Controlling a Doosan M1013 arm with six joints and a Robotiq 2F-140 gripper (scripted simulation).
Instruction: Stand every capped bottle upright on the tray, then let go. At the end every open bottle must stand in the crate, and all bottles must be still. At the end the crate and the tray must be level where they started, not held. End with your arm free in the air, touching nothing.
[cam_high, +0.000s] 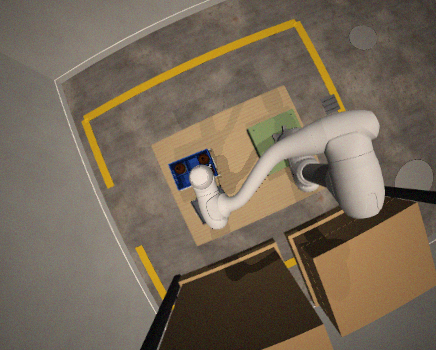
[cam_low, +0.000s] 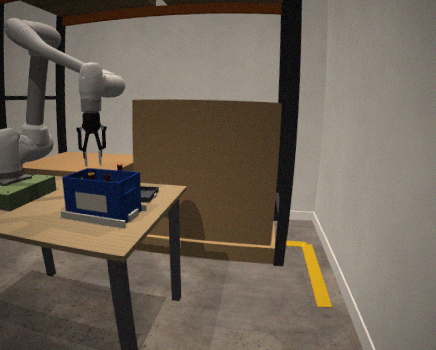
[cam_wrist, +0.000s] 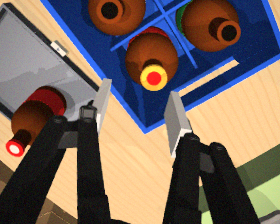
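The brown capped bottle lies 14 cm below my hand and 2 cm to the right of it. Also, from my hand: grey tray 22 cm to the left, 21 cm below, 4 cm ahead; then blue crate 14 cm below, 9 cm ahead, 5 cm to the right; then uncapped bottle 19 cm ahead, 14 cm below, 8 cm to the right.
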